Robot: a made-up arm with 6 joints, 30 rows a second.
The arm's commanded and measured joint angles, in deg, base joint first. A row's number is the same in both.
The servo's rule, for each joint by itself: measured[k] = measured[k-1] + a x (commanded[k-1-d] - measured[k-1]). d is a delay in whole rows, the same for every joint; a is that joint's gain. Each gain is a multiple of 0.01, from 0.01 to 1. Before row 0 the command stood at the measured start. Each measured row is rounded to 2 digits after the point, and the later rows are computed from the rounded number. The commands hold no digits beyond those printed.
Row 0, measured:
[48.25 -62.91 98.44 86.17 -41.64 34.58]
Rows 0 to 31, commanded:
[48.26 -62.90 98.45 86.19 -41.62 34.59]
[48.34 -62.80 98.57 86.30 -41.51 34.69]
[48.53 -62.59 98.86 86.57 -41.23 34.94]
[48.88 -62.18 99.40 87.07 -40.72 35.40]
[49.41 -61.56 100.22 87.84 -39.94 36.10]
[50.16 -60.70 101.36 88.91 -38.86 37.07]
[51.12 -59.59 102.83 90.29 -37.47 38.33]
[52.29 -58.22 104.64 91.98 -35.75 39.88]
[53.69 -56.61 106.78 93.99 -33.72 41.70]
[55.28 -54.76 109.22 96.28 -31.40 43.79]
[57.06 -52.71 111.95 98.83 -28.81 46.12]
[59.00 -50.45 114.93 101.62 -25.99 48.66]
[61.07 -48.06 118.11 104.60 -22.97 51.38]
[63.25 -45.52 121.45 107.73 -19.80 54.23]
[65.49 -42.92 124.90 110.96 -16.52 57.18]
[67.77 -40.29 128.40 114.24 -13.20 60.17]
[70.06 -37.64 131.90 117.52 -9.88 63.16]
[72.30 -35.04 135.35 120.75 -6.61 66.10]
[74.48 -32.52 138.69 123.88 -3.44 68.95]
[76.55 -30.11 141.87 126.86 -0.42 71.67]
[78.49 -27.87 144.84 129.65 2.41 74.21]
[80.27 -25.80 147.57 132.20 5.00 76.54]
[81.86 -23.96 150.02 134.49 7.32 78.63]
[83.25 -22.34 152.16 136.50 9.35 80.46]
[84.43 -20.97 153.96 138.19 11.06 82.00]
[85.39 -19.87 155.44 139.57 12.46 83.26]
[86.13 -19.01 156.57 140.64 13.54 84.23]
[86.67 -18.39 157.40 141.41 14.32 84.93]
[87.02 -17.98 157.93 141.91 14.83 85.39]
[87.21 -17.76 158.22 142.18 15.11 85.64]
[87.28 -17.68 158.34 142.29 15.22 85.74]
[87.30 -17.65 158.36 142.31 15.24 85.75]
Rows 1 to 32, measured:
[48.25 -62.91 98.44 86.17 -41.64 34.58]
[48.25 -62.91 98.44 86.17 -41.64 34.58]
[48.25 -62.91 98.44 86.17 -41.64 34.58]
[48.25 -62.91 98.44 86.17 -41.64 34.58]
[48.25 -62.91 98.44 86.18 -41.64 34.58]
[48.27 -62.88 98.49 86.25 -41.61 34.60]
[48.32 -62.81 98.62 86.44 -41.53 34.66]
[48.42 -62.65 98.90 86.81 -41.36 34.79]
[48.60 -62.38 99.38 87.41 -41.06 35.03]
[48.88 -61.96 100.09 88.28 -40.60 35.40]
[49.28 -61.37 101.08 89.45 -39.94 35.93]
[49.82 -60.58 102.36 90.92 -39.06 36.64]
[50.52 -59.59 103.95 92.70 -37.94 37.55]
[51.38 -58.38 105.85 94.78 -36.57 38.67]
[52.40 -56.96 108.05 97.13 -34.94 40.01]
[53.59 -55.33 110.53 99.73 -33.06 41.57]
[54.94 -53.51 113.26 102.55 -30.94 43.34]
[56.44 -51.51 116.21 105.55 -28.60 45.30]
[58.07 -49.36 119.34 108.69 -26.06 47.44]
[59.82 -47.09 122.60 111.91 -23.36 49.73]
[61.66 -44.73 125.95 115.16 -20.53 52.15]
[63.58 -42.31 129.33 118.40 -17.61 54.66]
[65.54 -39.86 132.70 121.58 -14.63 57.23]
[67.52 -37.42 136.00 124.64 -11.65 59.83]
[69.49 -35.03 139.18 127.55 -8.70 62.42]
[71.43 -32.72 142.20 130.25 -5.82 64.96]
[73.31 -30.53 145.02 132.71 -3.06 67.42]
[75.10 -28.48 147.59 134.91 -0.45 69.77]
[76.78 -26.60 149.88 136.81 1.97 71.97]
[78.33 -24.92 151.88 138.41 4.17 74.00]
[79.73 -23.44 153.57 139.70 6.14 75.84]
[80.98 -22.18 154.95 140.69 7.86 77.48]
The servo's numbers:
d 4
a 0.18 0.25 0.36 0.58 0.21 0.18

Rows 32 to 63, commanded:
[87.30 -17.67 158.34 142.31 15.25 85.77]
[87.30 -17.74 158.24 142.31 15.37 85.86]
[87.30 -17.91 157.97 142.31 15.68 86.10]
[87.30 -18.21 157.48 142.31 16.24 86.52]
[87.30 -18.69 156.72 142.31 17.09 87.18]
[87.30 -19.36 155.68 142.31 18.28 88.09]
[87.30 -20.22 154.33 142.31 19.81 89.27]
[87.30 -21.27 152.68 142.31 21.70 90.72]
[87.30 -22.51 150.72 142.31 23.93 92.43]
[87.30 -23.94 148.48 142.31 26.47 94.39]
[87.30 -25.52 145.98 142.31 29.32 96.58]
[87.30 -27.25 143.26 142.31 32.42 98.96]
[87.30 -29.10 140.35 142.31 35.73 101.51]
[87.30 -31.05 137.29 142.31 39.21 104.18]
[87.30 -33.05 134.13 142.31 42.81 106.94]
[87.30 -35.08 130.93 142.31 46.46 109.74]
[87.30 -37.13 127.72 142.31 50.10 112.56]
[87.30 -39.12 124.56 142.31 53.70 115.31]
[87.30 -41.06 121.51 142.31 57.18 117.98]
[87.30 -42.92 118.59 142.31 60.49 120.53]
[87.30 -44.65 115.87 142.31 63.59 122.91]
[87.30 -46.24 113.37 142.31 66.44 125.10]
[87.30 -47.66 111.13 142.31 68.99 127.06]
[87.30 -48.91 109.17 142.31 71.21 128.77]
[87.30 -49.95 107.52 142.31 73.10 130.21]
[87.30 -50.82 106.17 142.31 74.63 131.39]
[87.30 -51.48 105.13 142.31 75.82 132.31]
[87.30 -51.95 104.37 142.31 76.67 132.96]
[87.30 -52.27 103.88 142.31 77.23 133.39]
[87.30 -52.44 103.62 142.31 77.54 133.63]
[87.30 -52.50 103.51 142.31 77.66 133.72]
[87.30 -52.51 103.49 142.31 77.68 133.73]
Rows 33 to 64, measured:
[82.07 -21.13 156.02 141.40 9.32 78.90]
[83.00 -20.29 156.81 141.85 10.54 80.11]
[83.77 -19.64 157.36 142.11 11.52 81.12]
[84.41 -19.14 157.72 142.23 12.30 81.95]
[84.93 -18.77 157.94 142.28 12.92 82.64]
[85.36 -18.51 158.05 142.30 13.43 83.22]
[85.71 -18.36 158.02 142.31 13.90 83.74]
[86.00 -18.32 157.83 142.31 14.39 84.24]
[86.23 -18.41 157.43 142.31 14.96 84.77]
[86.42 -18.65 156.80 142.31 15.66 85.37]
[86.58 -19.04 155.91 142.31 16.53 86.07]
[86.71 -19.60 154.75 142.31 17.62 86.91]
[86.82 -20.33 153.30 142.31 18.95 87.90]
[86.91 -21.23 151.56 142.31 20.53 89.07]
[86.98 -22.30 149.55 142.31 22.38 90.42]
[87.04 -23.54 147.29 142.31 24.49 91.96]
[87.09 -24.93 144.79 142.31 26.85 93.68]
[87.13 -26.46 142.09 142.31 29.45 95.57]
[87.16 -28.11 139.22 142.31 32.26 97.62]
[87.19 -29.85 136.24 142.31 35.24 99.80]
[87.21 -31.67 133.17 142.31 38.36 102.10]
[87.23 -33.53 130.07 142.31 41.58 104.48]
[87.24 -35.41 126.99 142.31 44.86 106.91]
[87.25 -37.29 123.97 142.31 48.14 109.36]
[87.26 -39.13 121.05 142.31 51.38 111.80]
[87.27 -40.91 118.29 142.31 54.54 114.19]
[87.28 -42.60 115.71 142.31 57.57 116.51]
[87.28 -44.18 113.36 142.31 60.43 118.72]
[87.28 -45.62 111.26 142.31 63.09 120.79]
[87.28 -46.92 109.43 142.31 65.51 122.70]
[87.28 -48.06 107.88 142.31 67.68 124.43]
[87.28 -49.03 106.62 142.31 69.57 125.97]

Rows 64 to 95, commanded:
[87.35 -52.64 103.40 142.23 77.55 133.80]
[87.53 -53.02 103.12 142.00 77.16 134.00]
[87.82 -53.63 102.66 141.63 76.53 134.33]
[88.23 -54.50 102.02 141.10 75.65 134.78]
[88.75 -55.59 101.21 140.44 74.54 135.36]
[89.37 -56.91 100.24 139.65 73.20 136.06]
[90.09 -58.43 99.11 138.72 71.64 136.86]
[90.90 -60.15 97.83 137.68 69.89 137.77]
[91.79 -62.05 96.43 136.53 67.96 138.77]
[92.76 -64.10 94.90 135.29 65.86 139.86]
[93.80 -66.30 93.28 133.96 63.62 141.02]
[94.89 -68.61 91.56 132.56 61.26 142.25]
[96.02 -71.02 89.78 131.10 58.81 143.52]
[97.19 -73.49 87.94 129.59 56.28 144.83]
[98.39 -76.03 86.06 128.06 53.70 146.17]
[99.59 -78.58 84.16 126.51 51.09 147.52]
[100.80 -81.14 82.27 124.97 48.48 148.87]
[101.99 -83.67 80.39 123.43 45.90 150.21]
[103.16 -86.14 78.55 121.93 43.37 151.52]
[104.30 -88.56 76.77 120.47 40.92 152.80]
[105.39 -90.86 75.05 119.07 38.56 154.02]
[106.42 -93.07 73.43 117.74 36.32 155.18]
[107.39 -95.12 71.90 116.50 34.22 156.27]
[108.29 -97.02 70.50 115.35 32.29 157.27]
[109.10 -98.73 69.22 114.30 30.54 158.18]
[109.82 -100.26 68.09 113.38 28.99 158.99]
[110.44 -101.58 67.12 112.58 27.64 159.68]
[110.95 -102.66 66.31 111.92 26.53 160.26]
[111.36 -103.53 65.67 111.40 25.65 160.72]
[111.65 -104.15 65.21 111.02 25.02 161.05]
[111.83 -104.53 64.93 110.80 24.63 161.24]
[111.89 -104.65 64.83 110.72 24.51 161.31]
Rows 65 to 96, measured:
[87.28 -49.84 105.63 142.31 71.18 127.31]
[87.28 -50.49 104.91 142.31 72.52 128.45]
[87.28 -50.99 104.41 142.31 73.60 129.40]
[87.28 -51.37 104.08 142.31 74.46 130.18]
[87.29 -51.69 103.84 142.26 75.11 130.83]
[87.33 -52.02 103.58 142.11 75.54 131.40]
[87.42 -52.42 103.25 141.83 75.75 131.93]
[87.57 -52.94 102.81 141.41 75.73 132.44]
[87.78 -53.60 102.23 140.85 75.48 132.97]
[88.07 -54.43 101.51 140.15 75.00 133.53]
[88.43 -55.43 100.65 139.32 74.29 134.13]
[88.87 -56.61 99.63 138.37 73.37 134.79]
[89.40 -57.97 98.48 137.30 72.23 135.51]
[90.00 -59.50 97.19 136.13 70.89 136.29]
[90.68 -61.20 95.78 134.87 69.36 137.14]
[91.44 -63.05 94.26 133.53 67.66 138.06]
[92.26 -65.04 92.65 132.12 65.80 139.04]
[93.15 -67.15 90.95 130.65 63.80 140.08]
[94.09 -69.37 89.19 129.15 61.68 141.18]
[95.08 -71.67 87.38 127.62 59.46 142.32]
[96.11 -74.04 85.54 126.08 57.15 143.50]
[97.17 -76.45 83.69 124.54 54.79 144.71]
[98.25 -78.87 81.84 123.03 52.39 145.94]
[99.34 -81.29 80.01 121.55 49.98 147.17]
[100.43 -83.68 78.22 120.11 47.58 148.40]
[101.51 -86.03 76.50 118.74 45.22 149.62]
[102.57 -88.30 74.84 117.44 42.91 150.82]
[103.60 -90.48 73.28 116.23 40.68 151.98]
[104.59 -92.54 71.82 115.11 38.55 153.10]
[105.53 -94.47 70.48 114.11 36.54 154.16]
[106.41 -96.25 69.27 113.22 34.67 155.15]
[107.23 -97.85 68.20 112.47 32.96 156.07]

